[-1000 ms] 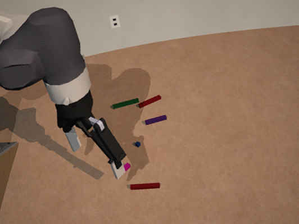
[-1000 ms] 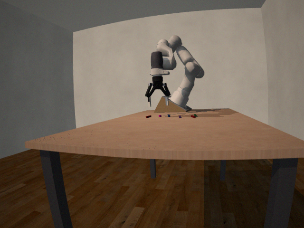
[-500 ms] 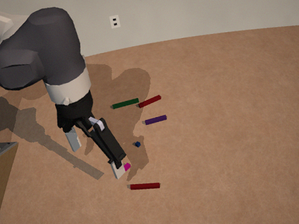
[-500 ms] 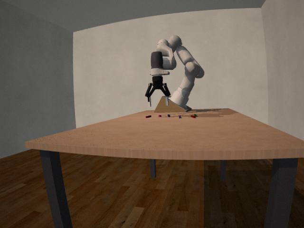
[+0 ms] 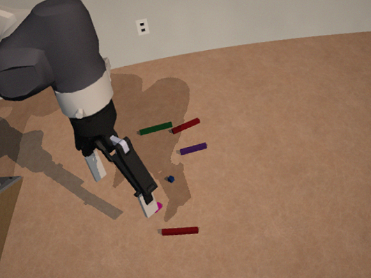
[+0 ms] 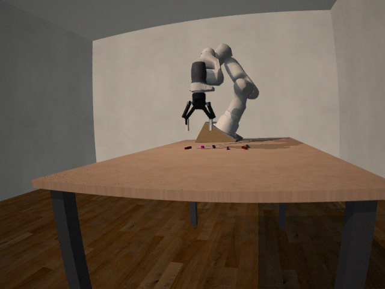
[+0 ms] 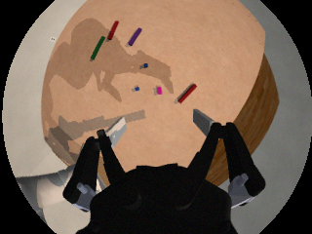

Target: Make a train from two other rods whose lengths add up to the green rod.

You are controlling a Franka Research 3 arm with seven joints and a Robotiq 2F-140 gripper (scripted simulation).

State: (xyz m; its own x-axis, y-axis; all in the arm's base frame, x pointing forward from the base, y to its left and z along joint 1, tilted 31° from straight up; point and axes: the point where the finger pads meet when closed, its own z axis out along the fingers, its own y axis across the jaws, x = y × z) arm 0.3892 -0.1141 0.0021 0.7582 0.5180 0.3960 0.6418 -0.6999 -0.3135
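Right now the magenta rod is 10 cm below my hand, 5 cm ahead of it and 2 cm to the left of it. The rest, counted from my hand: purple rod 17 cm to the left, 14 cm ahead, 10 cm below; then green rod 27 cm to the left, 10 cm below, 7 cm ahead.
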